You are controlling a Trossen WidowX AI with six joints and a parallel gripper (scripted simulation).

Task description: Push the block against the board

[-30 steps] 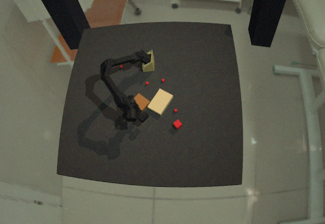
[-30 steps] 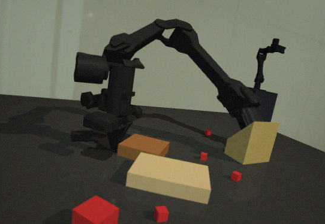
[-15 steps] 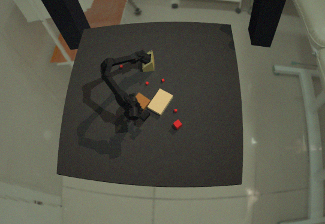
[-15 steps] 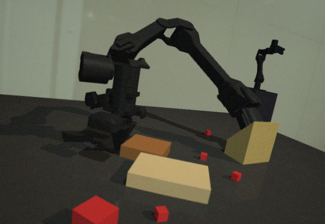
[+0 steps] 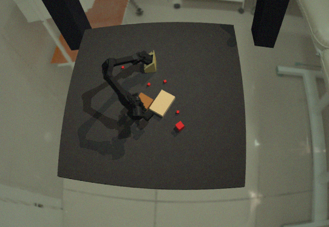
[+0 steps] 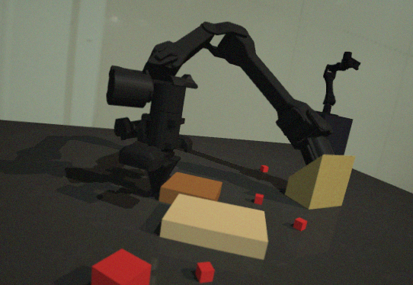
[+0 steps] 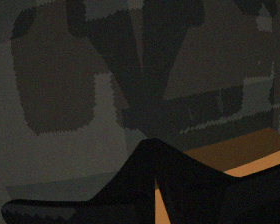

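The square brown block is 70 mm behind my gripper tip and 10 mm above it. Also, from my gripper tip: red cube: 250 mm to the left, 80 mm ahead, 10 mm above; then cream board: 130 mm to the left, 70 mm behind, 10 mm above.
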